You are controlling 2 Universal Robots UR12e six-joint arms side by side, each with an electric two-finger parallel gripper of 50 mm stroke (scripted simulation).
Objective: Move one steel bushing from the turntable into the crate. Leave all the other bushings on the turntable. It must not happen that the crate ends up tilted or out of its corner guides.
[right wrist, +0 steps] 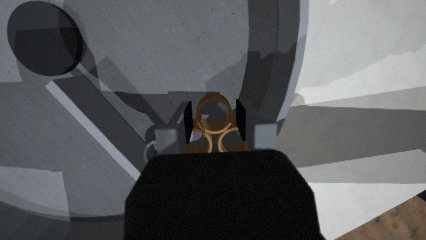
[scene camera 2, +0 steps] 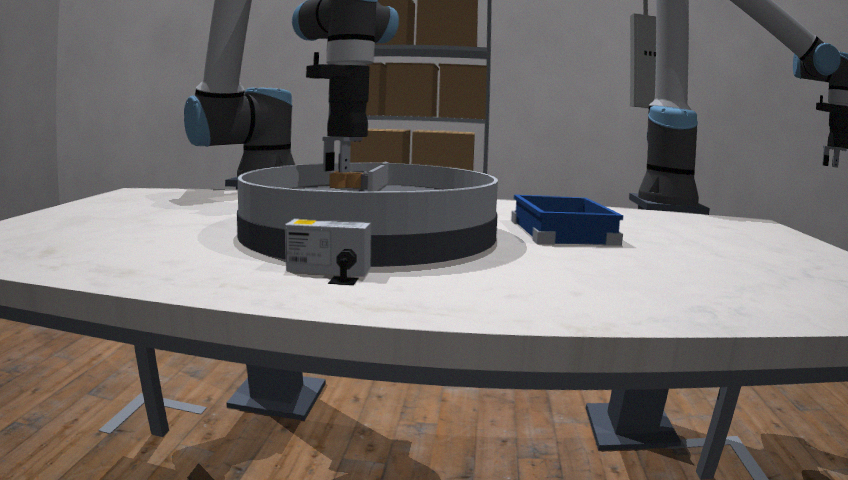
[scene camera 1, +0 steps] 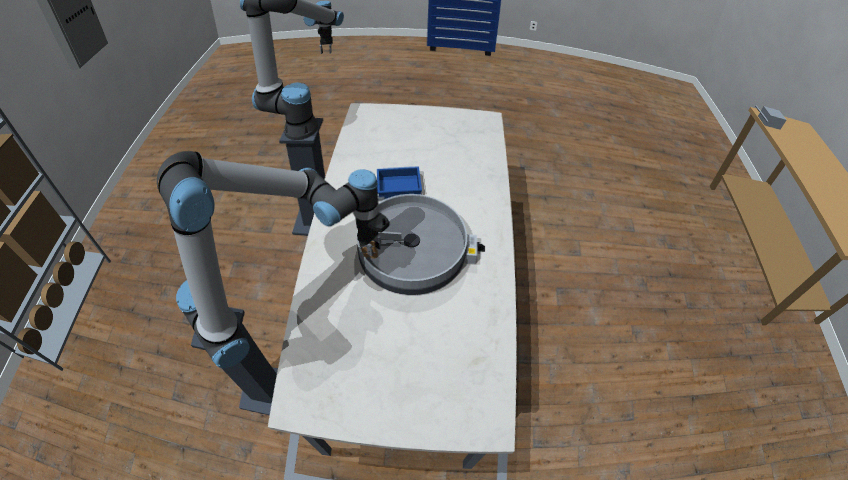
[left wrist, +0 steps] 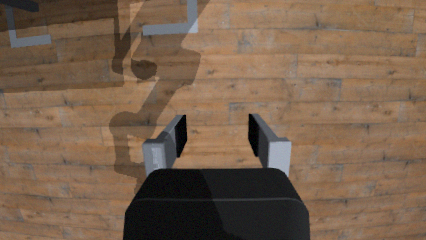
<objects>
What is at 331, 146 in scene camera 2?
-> My right gripper.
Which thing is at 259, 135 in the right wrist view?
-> My right gripper.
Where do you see a blue crate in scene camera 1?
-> At 393, 181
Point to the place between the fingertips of my left gripper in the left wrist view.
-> At 217, 127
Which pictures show the blue crate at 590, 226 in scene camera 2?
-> Scene camera 2 and scene camera 1 only.
</objects>
